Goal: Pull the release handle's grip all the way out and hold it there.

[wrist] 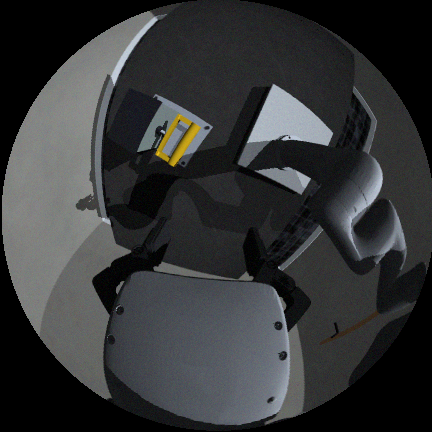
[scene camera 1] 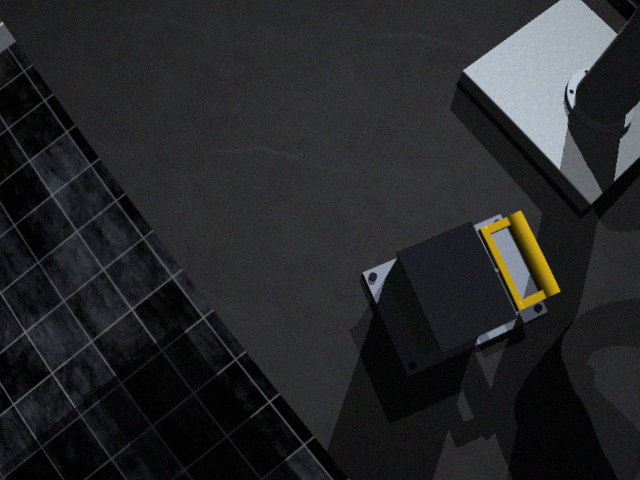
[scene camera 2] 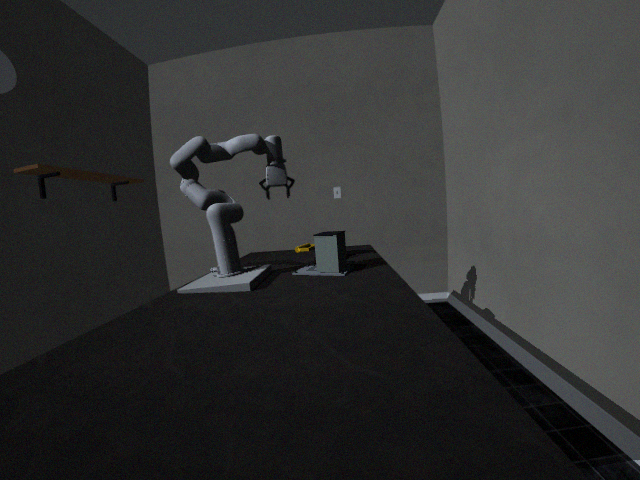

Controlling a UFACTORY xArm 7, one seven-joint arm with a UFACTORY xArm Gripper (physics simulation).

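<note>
The release handle's yellow grip [scene camera 1: 535, 252] [scene camera 2: 304, 248] [wrist: 185, 144] is a rectangular frame with a thick round bar on its outer side. It stands out from the side of a box [scene camera 1: 454, 286] [scene camera 2: 329, 253] [wrist: 134, 117] with a dark top and pale green sides. The box sits on a light grey base plate [scene camera 1: 383, 274] [scene camera 2: 305, 270] [wrist: 202, 127] with bolts at its corners. My gripper [scene camera 2: 278, 196] [wrist: 207, 232] is open and empty. It points down, high above the table and well apart from the grip, on the robot-base side of the box in scene camera 2.
The arm's pale square base [scene camera 1: 527, 87] [scene camera 2: 222, 281] [wrist: 285, 120] stands near the box, on the grip's side. The arm reaches over from it. The dark table [scene camera 1: 232, 206] [scene camera 2: 310, 372] carries both. A wooden shelf [scene camera 2: 77, 174] is on the left wall in scene camera 2.
</note>
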